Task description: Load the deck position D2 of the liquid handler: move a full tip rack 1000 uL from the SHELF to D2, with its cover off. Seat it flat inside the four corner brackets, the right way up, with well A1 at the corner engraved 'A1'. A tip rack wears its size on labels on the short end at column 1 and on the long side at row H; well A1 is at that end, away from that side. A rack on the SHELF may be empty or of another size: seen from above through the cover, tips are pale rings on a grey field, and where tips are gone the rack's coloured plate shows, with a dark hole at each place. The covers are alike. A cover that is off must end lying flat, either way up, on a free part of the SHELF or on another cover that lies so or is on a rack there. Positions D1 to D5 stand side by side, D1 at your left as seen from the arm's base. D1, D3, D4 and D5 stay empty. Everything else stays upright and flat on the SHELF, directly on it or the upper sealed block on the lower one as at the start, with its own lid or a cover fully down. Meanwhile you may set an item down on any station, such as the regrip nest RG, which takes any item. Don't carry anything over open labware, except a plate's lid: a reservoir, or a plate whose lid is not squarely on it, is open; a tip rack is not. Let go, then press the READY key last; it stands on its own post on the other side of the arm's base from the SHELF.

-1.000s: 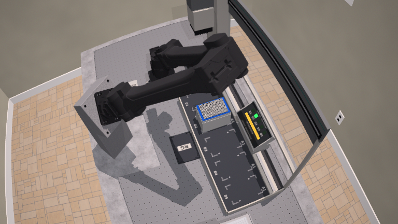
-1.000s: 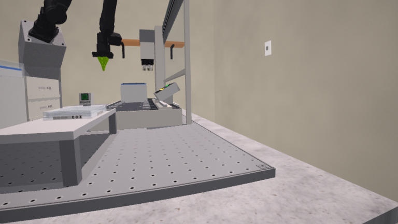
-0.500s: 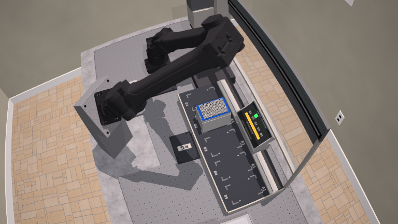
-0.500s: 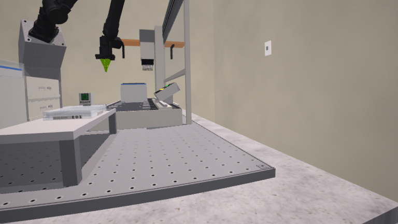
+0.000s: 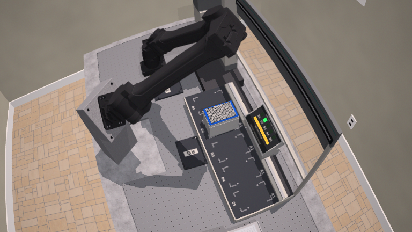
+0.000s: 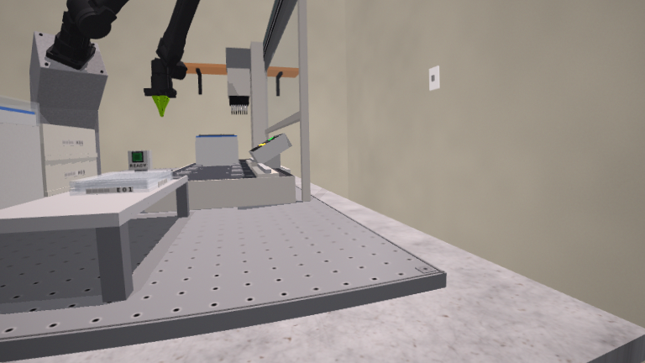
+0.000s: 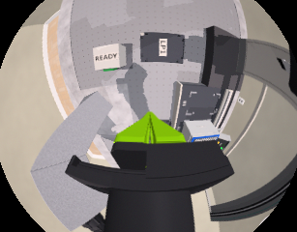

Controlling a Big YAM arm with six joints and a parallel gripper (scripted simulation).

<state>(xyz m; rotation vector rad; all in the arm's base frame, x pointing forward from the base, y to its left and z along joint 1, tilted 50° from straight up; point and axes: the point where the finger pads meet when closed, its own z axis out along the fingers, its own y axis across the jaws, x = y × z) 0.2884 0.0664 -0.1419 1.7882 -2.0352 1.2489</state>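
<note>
The ready key is 160 mm below my hand, 90 mm to the left of it and 90 mm behind it. From my hand the other things lie so: gantry column (400 mm ahead, 40 mm to the left, 40 mm above); pipetting head (320 mm ahead, 150 mm above, 60 mm to the left); regrip nest (260 mm to the right, 230 mm below, 20 mm behind).
</note>
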